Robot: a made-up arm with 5 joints.
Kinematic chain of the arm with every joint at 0, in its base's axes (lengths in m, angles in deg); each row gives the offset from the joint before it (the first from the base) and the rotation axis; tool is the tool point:
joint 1: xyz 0 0 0.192 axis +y
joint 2: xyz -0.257 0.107 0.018 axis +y
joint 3: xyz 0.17 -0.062 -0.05 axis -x
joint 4: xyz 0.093 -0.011 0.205 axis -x
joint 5: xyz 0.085 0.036 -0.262 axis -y
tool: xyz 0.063 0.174 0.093
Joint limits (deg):
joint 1: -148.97..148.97
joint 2: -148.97..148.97
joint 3: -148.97..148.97
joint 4: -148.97..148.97
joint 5: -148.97..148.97
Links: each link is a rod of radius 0.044 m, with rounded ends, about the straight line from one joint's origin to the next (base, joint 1, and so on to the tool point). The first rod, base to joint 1, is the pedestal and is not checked.
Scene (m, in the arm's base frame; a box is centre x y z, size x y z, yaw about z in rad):
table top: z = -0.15
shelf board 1: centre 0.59 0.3 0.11 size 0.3 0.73 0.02 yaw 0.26
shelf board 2: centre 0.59 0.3 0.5 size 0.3 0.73 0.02 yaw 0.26
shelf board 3: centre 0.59 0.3 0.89 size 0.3 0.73 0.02 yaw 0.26
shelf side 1: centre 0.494 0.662 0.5 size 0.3 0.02 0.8 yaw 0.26
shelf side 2: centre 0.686 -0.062 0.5 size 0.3 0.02 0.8 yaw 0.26
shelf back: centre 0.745 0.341 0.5 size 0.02 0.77 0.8 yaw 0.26
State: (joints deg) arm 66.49 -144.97 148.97 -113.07 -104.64
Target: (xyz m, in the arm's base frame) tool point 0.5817 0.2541 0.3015
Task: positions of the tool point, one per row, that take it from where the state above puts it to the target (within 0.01 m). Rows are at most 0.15 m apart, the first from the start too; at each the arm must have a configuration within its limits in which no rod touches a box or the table.
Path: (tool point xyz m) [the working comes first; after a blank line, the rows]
Joints at the target: 56.01 -102.37 132.97 -109.66 -113.59
Straight joint move there: touches shelf board 2.

1: 0.5248 0.1057 0.7384
2: 0.4427 0.0841 0.7379
3: 0.3659 0.0623 0.7239
4: 0.3906 0.1023 0.6113
5: 0.3919 0.1373 0.4999
6: 0.3725 0.1665 0.3954
7: 0.3367 0.1889 0.3015
8: 0.3983 0.2133 0.3086
9: 0.4609 0.2324 0.3109
10: 0.5227 0.2459 0.3085
11: 0.5817 0.2541 0.3015

